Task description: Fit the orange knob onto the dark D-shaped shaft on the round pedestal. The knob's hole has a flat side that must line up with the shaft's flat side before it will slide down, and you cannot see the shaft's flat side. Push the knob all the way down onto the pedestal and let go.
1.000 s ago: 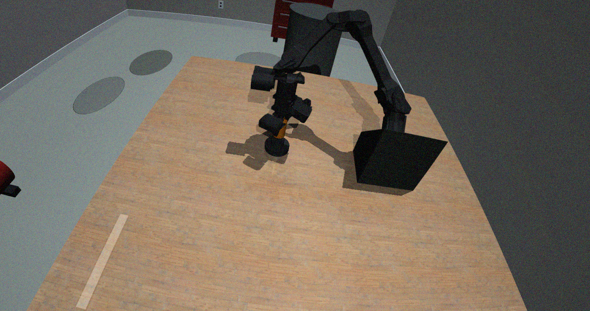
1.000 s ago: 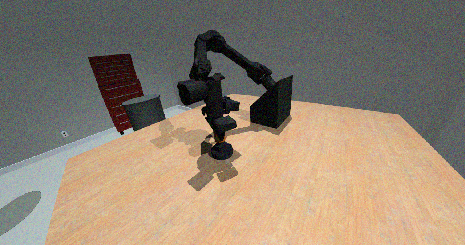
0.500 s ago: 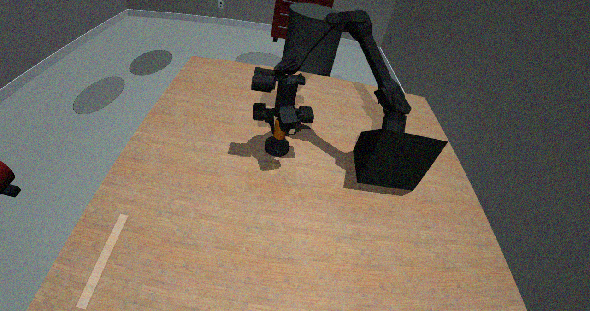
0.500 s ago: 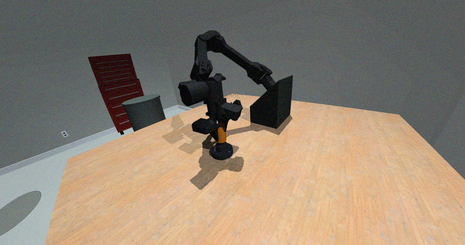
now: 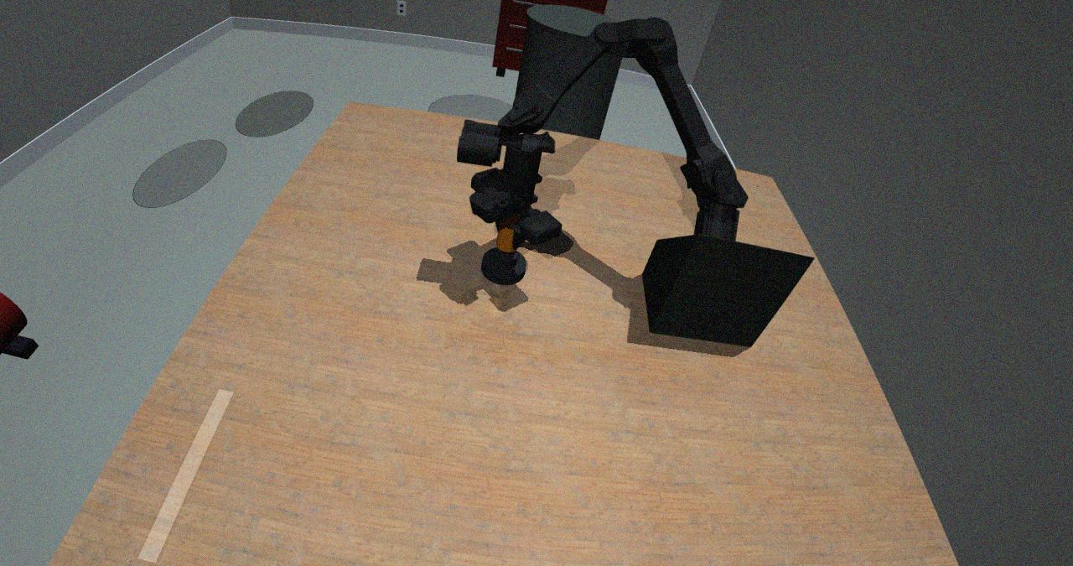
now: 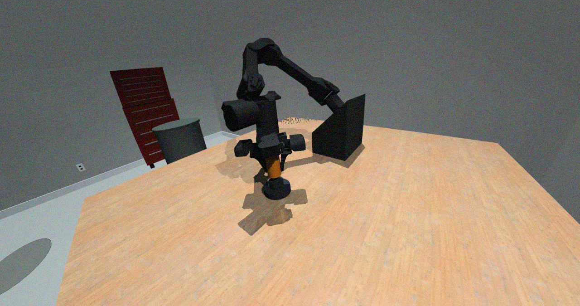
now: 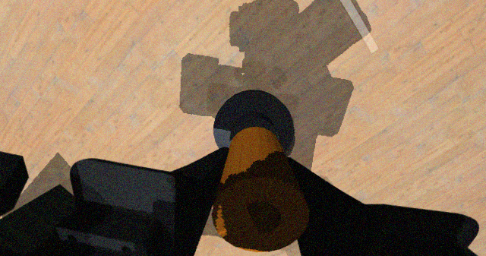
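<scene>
Now: the orange knob 20 mm above my gripper tip. The rest, counted from my gripper tip: dark round pedestal: 40 mm below.
</scene>
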